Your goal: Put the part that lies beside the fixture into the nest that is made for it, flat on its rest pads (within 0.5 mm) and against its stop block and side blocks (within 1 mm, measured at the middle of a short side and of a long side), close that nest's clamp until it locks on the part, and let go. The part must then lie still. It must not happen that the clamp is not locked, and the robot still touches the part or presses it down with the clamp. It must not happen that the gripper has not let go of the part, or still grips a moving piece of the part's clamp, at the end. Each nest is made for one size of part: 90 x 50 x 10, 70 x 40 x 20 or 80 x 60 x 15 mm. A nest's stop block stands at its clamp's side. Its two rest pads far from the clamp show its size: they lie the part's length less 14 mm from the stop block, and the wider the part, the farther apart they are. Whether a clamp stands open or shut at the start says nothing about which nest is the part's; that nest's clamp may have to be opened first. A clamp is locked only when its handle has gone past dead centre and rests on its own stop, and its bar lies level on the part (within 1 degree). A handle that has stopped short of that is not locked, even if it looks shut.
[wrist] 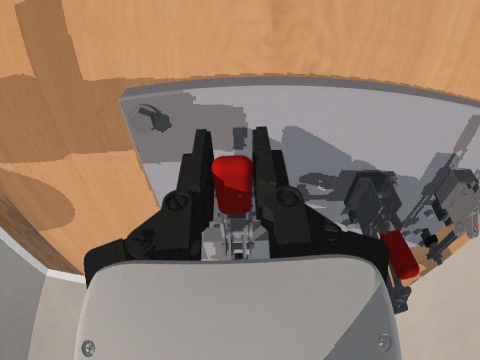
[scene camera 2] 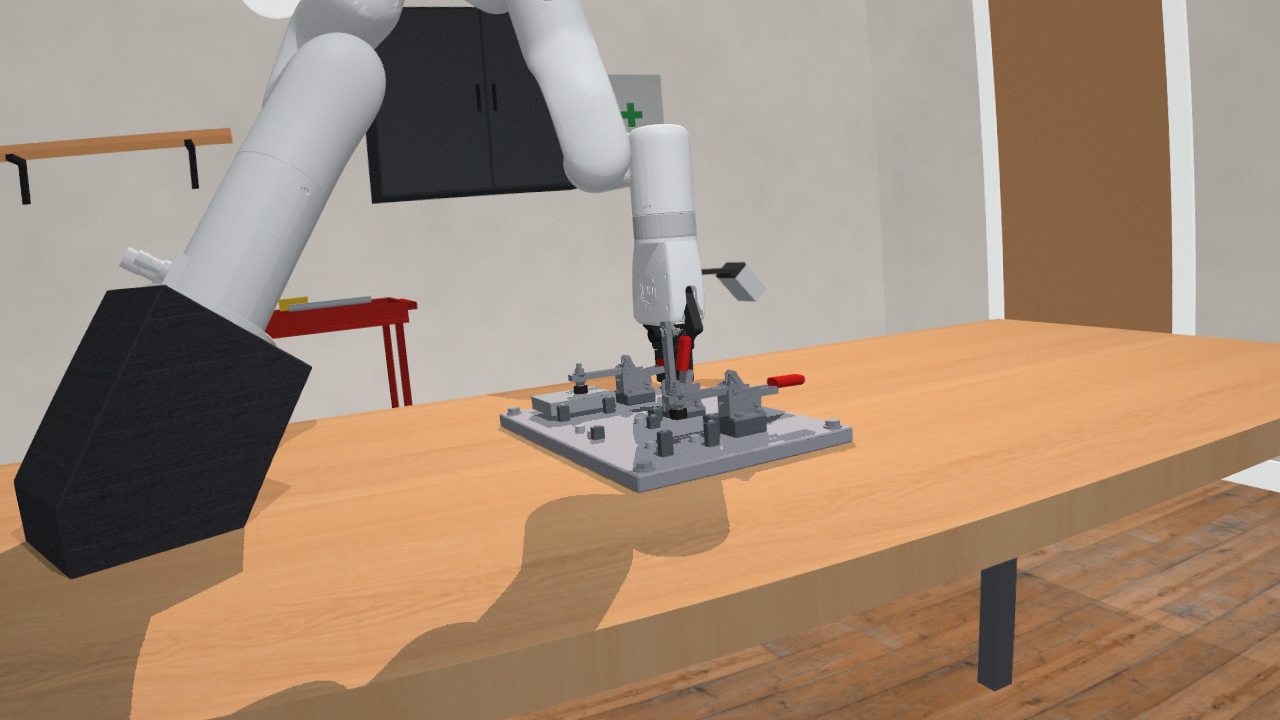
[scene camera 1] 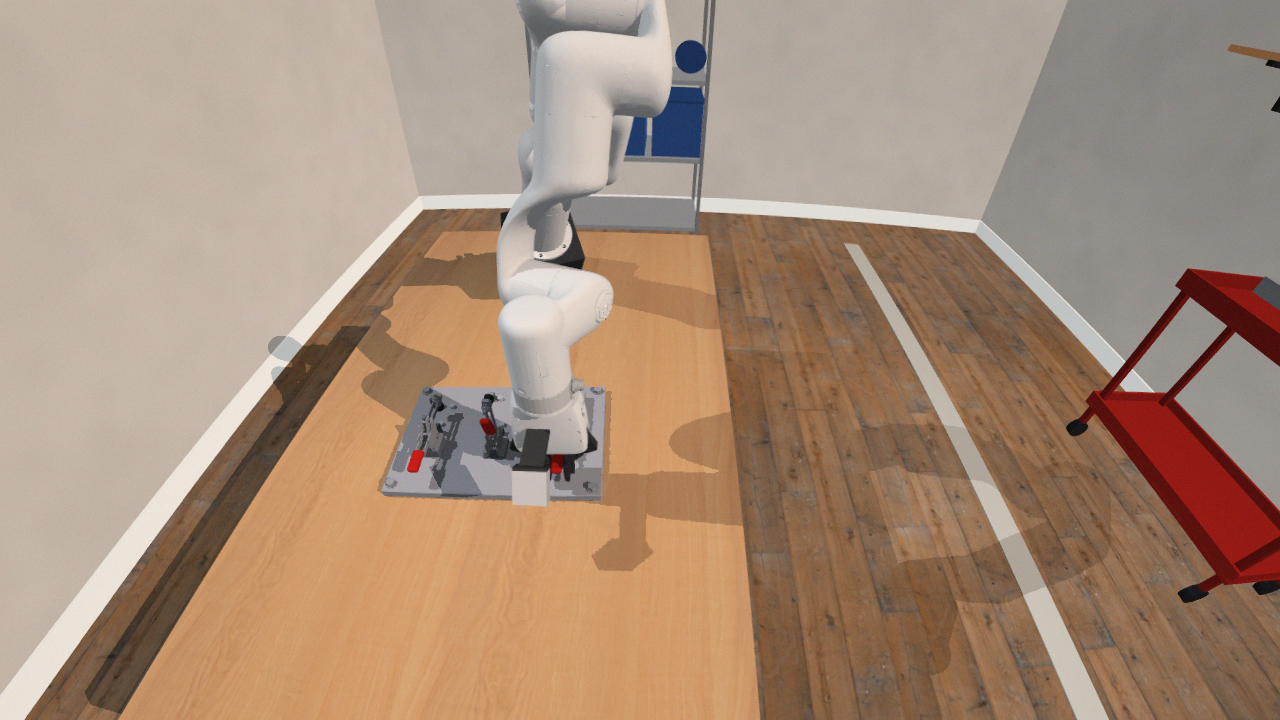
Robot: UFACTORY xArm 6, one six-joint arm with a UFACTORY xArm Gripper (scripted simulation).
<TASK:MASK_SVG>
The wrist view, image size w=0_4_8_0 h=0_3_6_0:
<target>gripper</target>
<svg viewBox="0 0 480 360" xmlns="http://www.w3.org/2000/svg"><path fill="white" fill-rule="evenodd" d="M389 248L382 240L349 230L347 232L342 231L337 224L305 204L302 193L297 188L289 185L282 150L271 150L267 127L264 126L256 127L252 133L253 184L256 219L260 220L261 226L268 230L271 259L201 261L202 232L209 227L209 222L213 222L215 186L212 174L214 154L211 132L207 131L207 129L197 129L192 153L183 154L177 188L164 197L161 210L134 229L126 239L120 238L91 249L86 253L84 257L84 271L87 292L78 324L74 360L402 360L397 323L386 287Z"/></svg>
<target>part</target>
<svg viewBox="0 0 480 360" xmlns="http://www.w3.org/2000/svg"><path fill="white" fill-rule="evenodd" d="M233 237L234 243L242 243L242 237ZM205 229L203 231L203 245L208 260L229 260L229 250L227 250L227 257L224 257L223 250L221 250L221 243L223 243L221 228ZM253 226L252 242L254 242L254 249L252 249L252 256L249 255L249 249L247 249L248 259L270 259L268 230L262 226Z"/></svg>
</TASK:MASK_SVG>
